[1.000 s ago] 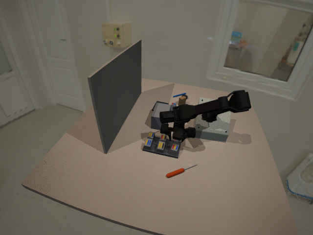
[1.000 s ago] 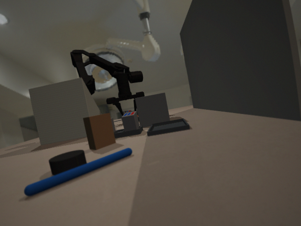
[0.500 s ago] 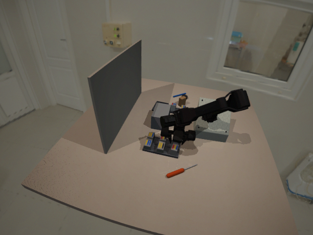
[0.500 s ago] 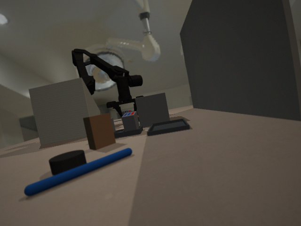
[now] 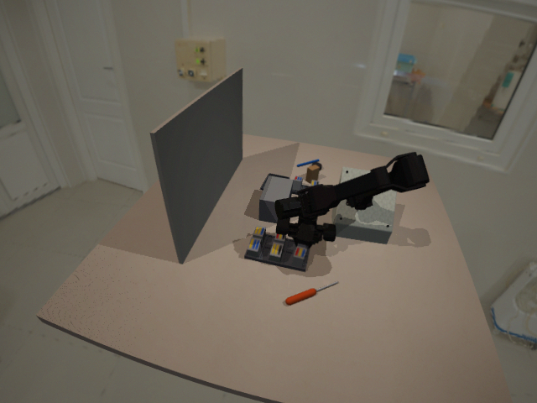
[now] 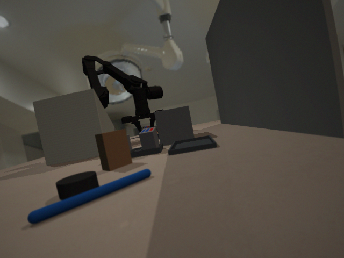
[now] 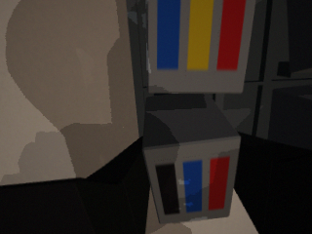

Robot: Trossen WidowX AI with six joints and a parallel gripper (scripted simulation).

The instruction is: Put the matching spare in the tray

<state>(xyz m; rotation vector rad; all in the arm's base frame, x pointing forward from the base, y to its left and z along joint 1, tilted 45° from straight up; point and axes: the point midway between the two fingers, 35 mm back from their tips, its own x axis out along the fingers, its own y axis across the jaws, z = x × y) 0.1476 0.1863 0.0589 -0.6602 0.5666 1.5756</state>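
Now: the grey spare block 30 mm above my gripper tip. Also, from my gripper tip: mounted unit (180 mm to the right, 140 mm ahead, 30 mm above); then brown box (440 mm to the right, 30 mm ahead, 20 mm above); then dark shallow tray (360 mm to the right, 180 mm ahead, 10 mm below).
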